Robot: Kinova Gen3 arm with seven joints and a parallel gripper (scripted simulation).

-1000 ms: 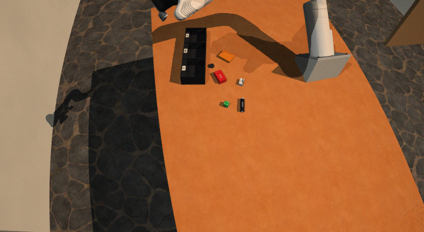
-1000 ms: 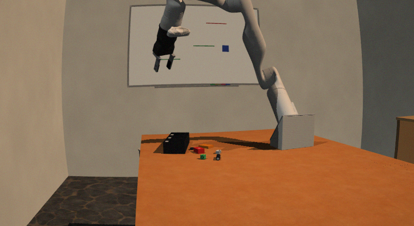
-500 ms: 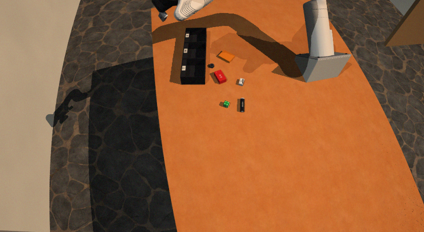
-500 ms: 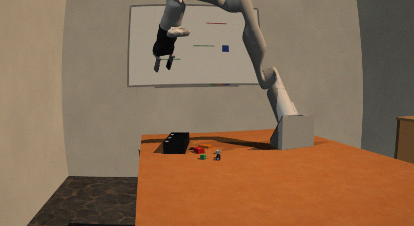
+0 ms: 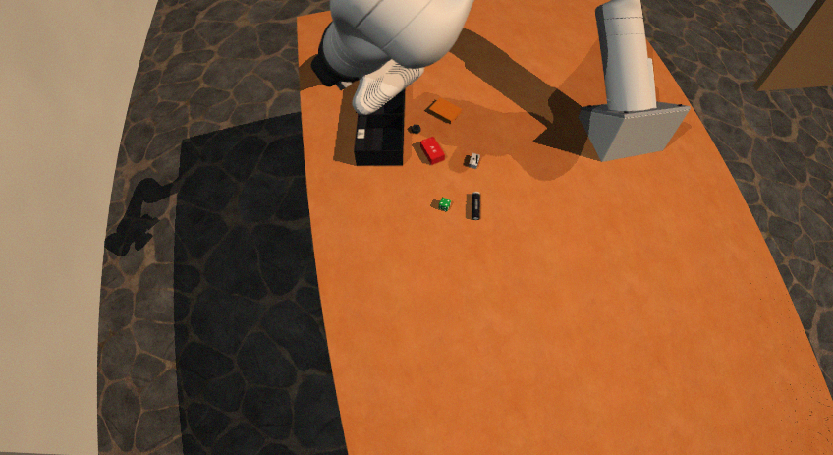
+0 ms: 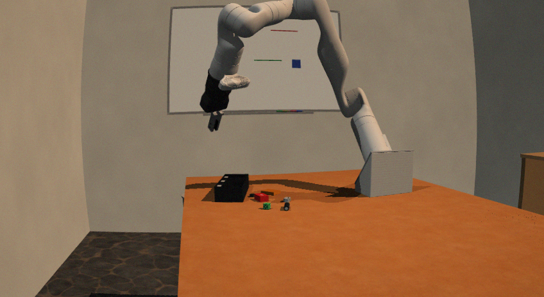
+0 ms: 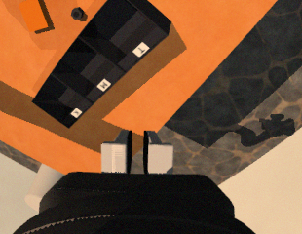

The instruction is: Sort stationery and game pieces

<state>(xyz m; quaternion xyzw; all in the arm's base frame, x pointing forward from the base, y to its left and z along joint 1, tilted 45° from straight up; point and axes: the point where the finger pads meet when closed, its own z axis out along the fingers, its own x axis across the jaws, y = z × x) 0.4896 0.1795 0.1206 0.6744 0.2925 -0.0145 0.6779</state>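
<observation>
The black row is 5 cm behind my hand, 12 cm to the right of it and 21 cm below it. Also, from my hand: black nut (11 cm behind, 8 cm to the right, 22 cm below); then green die (14 cm behind, 9 cm to the left, 22 cm below); then red 9V battery (13 cm behind, 3 cm to the right, 22 cm below).
</observation>
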